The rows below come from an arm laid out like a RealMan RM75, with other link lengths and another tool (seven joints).
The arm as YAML. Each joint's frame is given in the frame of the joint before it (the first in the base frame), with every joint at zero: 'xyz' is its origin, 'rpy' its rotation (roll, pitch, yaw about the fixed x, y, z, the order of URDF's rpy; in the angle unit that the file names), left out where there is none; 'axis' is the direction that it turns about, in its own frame. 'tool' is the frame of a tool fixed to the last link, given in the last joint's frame.
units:
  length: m
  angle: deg
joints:
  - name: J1
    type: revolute
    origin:
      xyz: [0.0, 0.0, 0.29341]
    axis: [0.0, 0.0, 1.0]
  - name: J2
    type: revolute
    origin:
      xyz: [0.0, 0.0, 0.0]
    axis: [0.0, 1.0, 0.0]
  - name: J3
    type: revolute
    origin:
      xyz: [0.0, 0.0, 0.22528]
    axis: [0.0, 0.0, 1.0]
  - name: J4
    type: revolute
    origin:
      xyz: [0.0, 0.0, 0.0]
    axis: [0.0, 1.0, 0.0]
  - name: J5
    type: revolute
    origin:
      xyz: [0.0, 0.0, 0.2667]
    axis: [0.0, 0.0, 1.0]
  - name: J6
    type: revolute
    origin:
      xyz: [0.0, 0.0, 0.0]
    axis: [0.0, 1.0, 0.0]
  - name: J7
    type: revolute
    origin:
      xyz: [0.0, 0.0, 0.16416]
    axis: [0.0, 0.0, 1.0]
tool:
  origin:
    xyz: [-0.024, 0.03, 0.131]
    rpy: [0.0, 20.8, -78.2]
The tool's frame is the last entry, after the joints.
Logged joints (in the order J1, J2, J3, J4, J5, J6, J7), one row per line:
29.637, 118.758, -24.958, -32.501, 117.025, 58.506, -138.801
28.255, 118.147, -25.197, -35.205, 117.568, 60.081, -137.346
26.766, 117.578, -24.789, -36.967, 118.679, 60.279, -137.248
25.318, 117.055, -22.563, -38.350, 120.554, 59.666, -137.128
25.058, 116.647, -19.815, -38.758, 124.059, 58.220, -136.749
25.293, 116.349, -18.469, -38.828, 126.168, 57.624, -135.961
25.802, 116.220, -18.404, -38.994, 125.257, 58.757, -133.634
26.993, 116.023, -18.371, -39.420, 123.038, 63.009, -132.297
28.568, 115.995, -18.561, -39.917, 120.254, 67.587, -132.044
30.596, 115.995, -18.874, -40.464, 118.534, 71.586, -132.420
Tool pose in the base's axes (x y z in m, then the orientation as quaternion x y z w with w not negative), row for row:
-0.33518, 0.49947, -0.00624, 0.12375, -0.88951, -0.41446, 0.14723
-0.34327, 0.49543, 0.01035, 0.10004, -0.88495, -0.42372, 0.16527
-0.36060, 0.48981, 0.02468, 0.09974, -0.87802, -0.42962, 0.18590
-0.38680, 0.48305, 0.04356, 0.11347, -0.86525, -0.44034, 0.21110
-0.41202, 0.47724, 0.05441, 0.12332, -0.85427, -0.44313, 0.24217
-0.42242, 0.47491, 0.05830, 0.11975, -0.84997, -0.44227, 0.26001
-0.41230, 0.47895, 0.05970, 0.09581, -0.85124, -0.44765, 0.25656
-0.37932, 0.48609, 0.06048, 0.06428, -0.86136, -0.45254, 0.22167
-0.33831, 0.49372, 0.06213, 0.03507, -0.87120, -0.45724, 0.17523
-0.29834, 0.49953, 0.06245, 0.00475, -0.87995, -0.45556, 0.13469
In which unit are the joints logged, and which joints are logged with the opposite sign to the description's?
The joints are logged in degrees. Opposite sign: J1, J2, J3, J4.
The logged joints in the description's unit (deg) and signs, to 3 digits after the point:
-29.637, -118.758, 24.958, 32.501, 117.025, 58.506, -138.801
-28.255, -118.147, 25.197, 35.205, 117.568, 60.081, -137.346
-26.766, -117.578, 24.789, 36.967, 118.679, 60.279, -137.248
-25.318, -117.055, 22.563, 38.350, 120.554, 59.666, -137.128
-25.058, -116.647, 19.815, 38.758, 124.059, 58.220, -136.749
-25.293, -116.349, 18.469, 38.828, 126.168, 57.624, -135.961
-25.802, -116.220, 18.404, 38.994, 125.257, 58.757, -133.634
-26.993, -116.023, 18.371, 39.420, 123.038, 63.009, -132.297
-28.568, -115.995, 18.561, 39.917, 120.254, 67.587, -132.044
-30.596, -115.995, 18.874, 40.464, 118.534, 71.586, -132.420

